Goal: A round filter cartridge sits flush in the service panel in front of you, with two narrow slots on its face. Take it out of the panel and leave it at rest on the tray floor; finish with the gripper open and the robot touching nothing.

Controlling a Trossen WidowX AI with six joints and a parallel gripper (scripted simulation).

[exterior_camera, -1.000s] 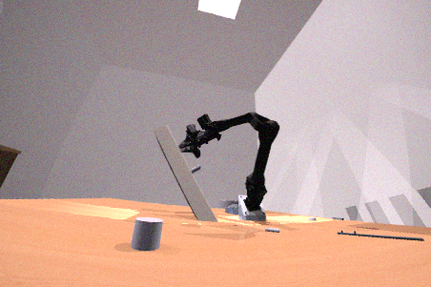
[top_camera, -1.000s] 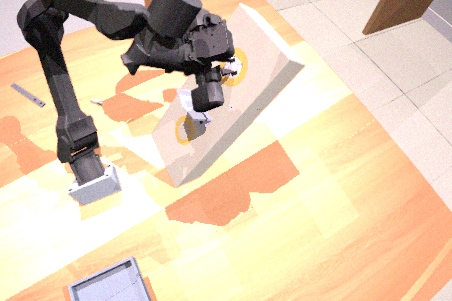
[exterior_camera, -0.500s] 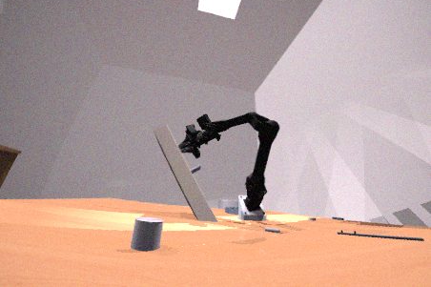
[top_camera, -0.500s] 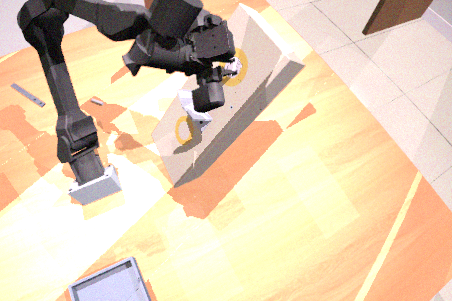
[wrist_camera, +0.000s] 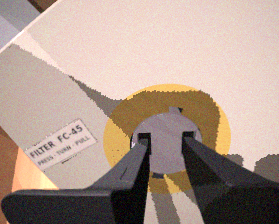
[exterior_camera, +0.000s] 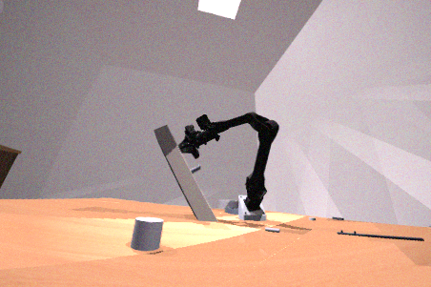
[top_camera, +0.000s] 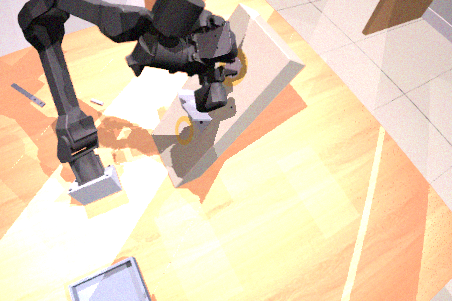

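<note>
The pale round filter cartridge lies 1 cm below my gripper tip and 1 cm ahead of it. Round my gripper tip: small pale pin: 30 cm to the left, 28 cm behind, 27 cm below; grey tray: 45 cm behind, 26 cm below, 24 cm to the right.
</note>
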